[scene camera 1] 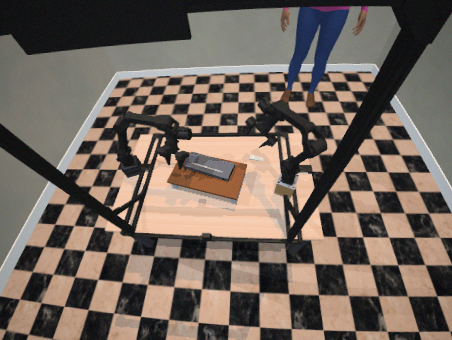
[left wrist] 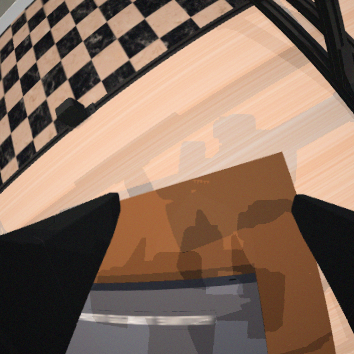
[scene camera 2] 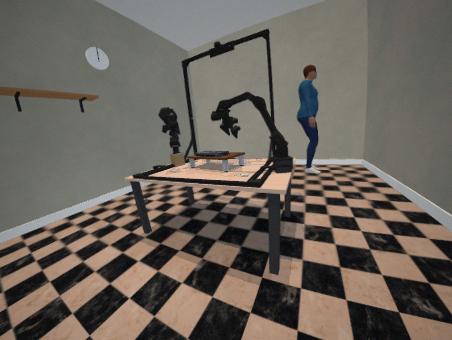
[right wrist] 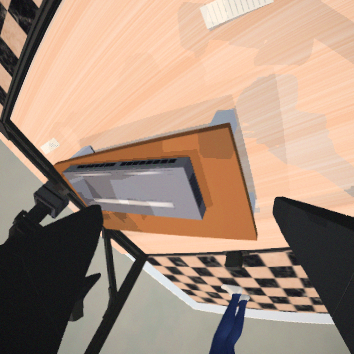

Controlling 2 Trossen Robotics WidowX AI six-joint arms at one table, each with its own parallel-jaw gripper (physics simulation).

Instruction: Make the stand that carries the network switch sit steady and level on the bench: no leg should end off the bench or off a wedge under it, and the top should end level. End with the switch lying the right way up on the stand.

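Places are measured from the left arm's base along level axes (x ahead, y left, z up), in metres.
Pixels of known places: left gripper, between the fingertips: [scene camera 1: 174, 167] [left wrist: 207, 201] [scene camera 2: 233, 136]; right gripper, between the fingertips: [scene camera 1: 252, 141] [scene camera 2: 179, 137] [right wrist: 189, 209]; left arm's base, origin of its link: [scene camera 1: 128, 162] [scene camera 2: 282, 156] [right wrist: 43, 206]; right arm's base, origin of its link: [scene camera 1: 288, 179] [scene camera 2: 176, 153].
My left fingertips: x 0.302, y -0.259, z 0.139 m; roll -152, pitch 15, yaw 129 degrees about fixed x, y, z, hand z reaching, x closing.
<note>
Ahead of a thing's pixels: the offset from my left fingertips to its top centre. Level surfaces: height alone.
The stand [scene camera 1: 215, 189] [scene camera 2: 232, 156] [left wrist: 225, 210] [right wrist: 225, 165] has a brown top and pale blue-grey legs. Several legs show in scene camera 2; small tilt and every leg's footing cannot be told. The grey switch {0.183 m ahead, 0.023 m left, 0.097 m down} [scene camera 1: 210, 166] [scene camera 2: 212, 153] [left wrist: 200, 335] [right wrist: 135, 192] lies flat on the top, off-centre, vents along its sides; which face is up is unclear. My left gripper [scene camera 1: 175, 162] [scene camera 2: 231, 133] [left wrist: 207, 201] is open and empty above the stand's left end in scene camera 1. My right gripper [scene camera 1: 259, 135] [right wrist: 189, 209] is open and empty, beyond the stand's right end. No wedge can be made out.
A white lined piece {0.501 m ahead, 0.048 m left, 0.213 m down} [scene camera 1: 256, 158] [scene camera 2: 175, 171] [right wrist: 235, 12] lies on the bench {0.225 m down} [scene camera 1: 175, 220]. A smaller white piece {0.042 m back, 0.306 m left, 0.213 m down} [scene camera 2: 242, 175] [right wrist: 50, 145] lies near the left arm's side. A pale block [scene camera 1: 285, 188] [scene camera 2: 177, 159] is at the right arm's base. Black rails run along the bench edges.
</note>
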